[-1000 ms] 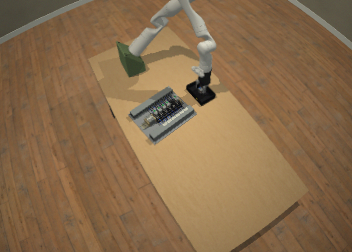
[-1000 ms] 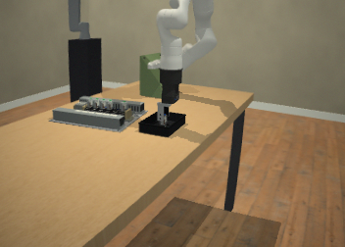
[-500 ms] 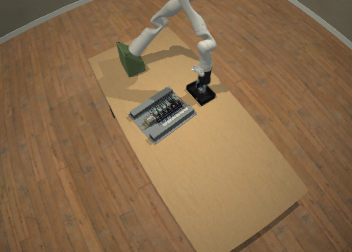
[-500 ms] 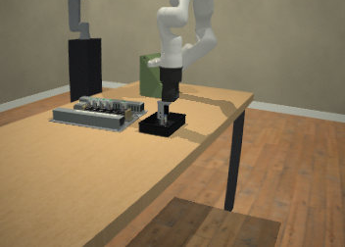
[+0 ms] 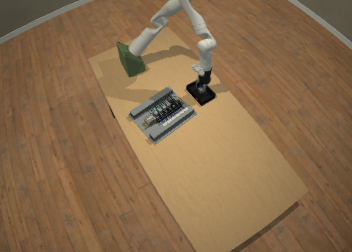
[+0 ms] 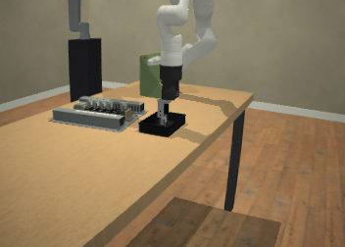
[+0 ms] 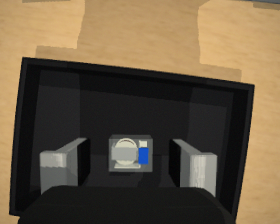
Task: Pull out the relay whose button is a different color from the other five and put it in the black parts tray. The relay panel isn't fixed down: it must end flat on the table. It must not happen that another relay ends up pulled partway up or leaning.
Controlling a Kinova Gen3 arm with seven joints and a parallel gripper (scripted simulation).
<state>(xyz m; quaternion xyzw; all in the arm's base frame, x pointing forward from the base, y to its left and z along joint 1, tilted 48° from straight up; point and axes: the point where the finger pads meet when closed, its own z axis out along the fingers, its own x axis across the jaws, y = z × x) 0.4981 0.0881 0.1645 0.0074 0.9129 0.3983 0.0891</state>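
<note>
My hand is 5 cm above the black parts tray. Round my hand: grey relay panel (28 cm to the right, 4 cm below, 2 cm behind).
</note>
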